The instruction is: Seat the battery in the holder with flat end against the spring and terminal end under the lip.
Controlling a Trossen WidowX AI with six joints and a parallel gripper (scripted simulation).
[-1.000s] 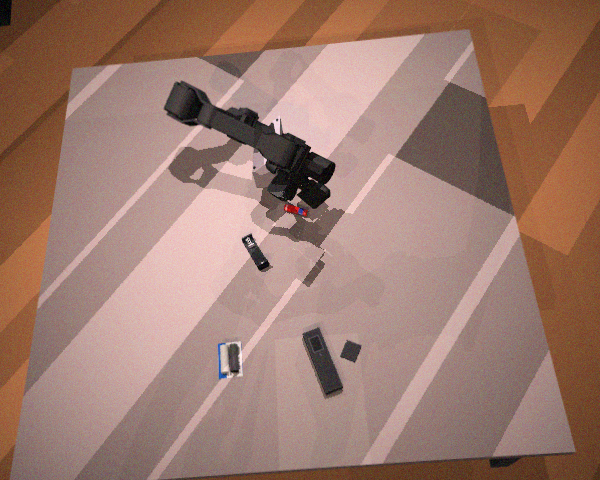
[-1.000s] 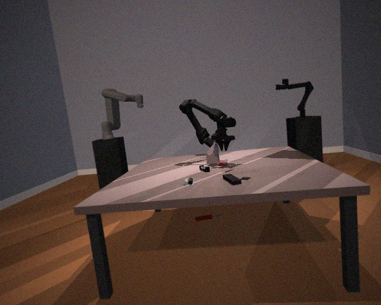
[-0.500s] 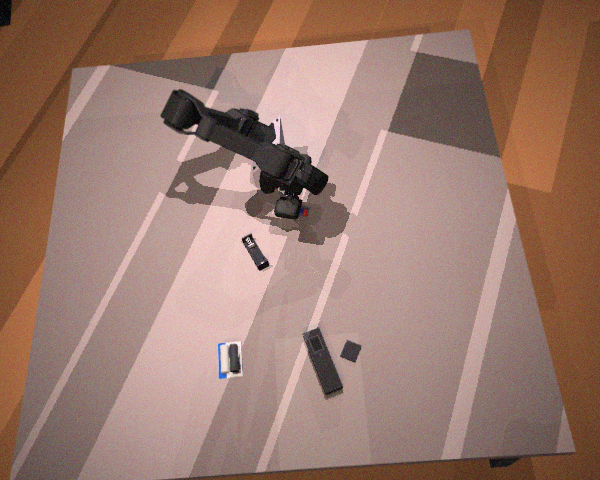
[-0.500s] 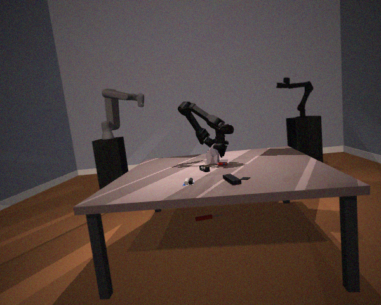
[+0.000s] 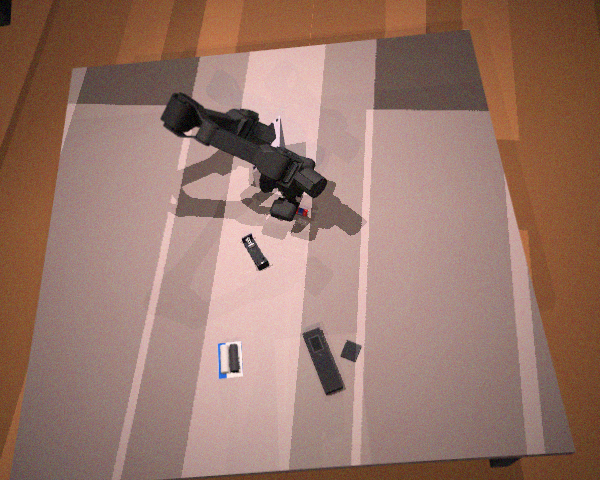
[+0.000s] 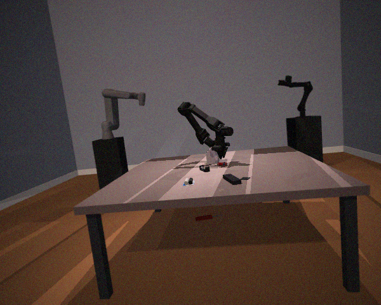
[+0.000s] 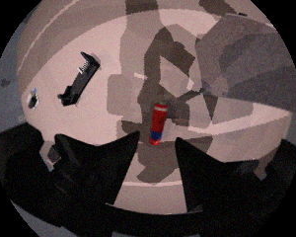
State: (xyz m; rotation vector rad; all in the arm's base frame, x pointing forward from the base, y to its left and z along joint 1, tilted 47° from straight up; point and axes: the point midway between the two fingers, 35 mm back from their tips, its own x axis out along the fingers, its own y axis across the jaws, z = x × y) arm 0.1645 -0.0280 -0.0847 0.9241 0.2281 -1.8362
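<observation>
Now: the battery 40 mm below my gripper tip. Round my gripper tip: small dark square 420 mm ahead, 70 mm to the left, 50 mm below; then long black bar 430 mm ahead, 10 mm to the right, 30 mm below.
</observation>
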